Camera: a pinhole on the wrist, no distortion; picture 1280 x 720 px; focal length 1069.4 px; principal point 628.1 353.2 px. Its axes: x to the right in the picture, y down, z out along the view. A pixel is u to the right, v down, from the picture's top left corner.
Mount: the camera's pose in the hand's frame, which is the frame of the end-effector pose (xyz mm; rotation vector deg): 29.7 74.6 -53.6 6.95 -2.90 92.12
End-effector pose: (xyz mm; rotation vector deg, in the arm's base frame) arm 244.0 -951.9 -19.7 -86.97 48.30 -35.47
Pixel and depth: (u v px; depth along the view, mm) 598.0 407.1 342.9
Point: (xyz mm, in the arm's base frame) 483.7 -803.7 -85.4
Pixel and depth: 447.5 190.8 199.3
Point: 392.7 -925.1 -64.3
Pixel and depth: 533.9 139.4 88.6
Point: 291.6 -974.0 -85.8
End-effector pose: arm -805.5 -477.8 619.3 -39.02 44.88 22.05
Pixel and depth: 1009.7 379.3 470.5
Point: -665.4 -40.9 737.2
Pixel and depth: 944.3 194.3 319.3
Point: -682.5 -186.6 636.2
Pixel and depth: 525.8 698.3 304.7
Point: -716.6 -303.7 784.1
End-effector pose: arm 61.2 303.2 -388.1 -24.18 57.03 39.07
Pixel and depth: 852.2 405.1 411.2
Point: 217.3 617.8 -233.8
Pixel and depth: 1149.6 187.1 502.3
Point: 211.4 822.2 -269.8
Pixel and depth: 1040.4 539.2 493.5
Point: 189.0 721.1 -131.3
